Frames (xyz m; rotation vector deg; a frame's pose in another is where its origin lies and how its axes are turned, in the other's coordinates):
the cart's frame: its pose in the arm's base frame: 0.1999 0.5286 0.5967 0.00 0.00 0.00
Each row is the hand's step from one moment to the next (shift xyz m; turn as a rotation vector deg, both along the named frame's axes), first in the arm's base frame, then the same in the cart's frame.
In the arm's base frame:
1: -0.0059 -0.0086 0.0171 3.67 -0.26 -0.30
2: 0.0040 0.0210 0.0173 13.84 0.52 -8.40
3: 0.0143 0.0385 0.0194 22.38 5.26 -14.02
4: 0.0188 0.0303 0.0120 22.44 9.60 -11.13
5: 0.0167 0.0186 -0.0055 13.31 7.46 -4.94
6: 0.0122 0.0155 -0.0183 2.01 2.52 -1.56
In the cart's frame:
1: -0.0059 -0.0086 0.0171 3.67 -0.26 -0.30
2: 0.0040 0.0210 0.0173 13.84 0.52 -8.40
3: 0.0143 0.0385 0.0194 22.38 5.26 -14.02
4: 0.0188 0.0303 0.0120 22.44 9.60 -11.13
5: 0.0167 0.0186 -0.0055 13.31 7.46 -4.94
6: 0.0122 0.0155 -0.0183 2.01 2.52 -1.56

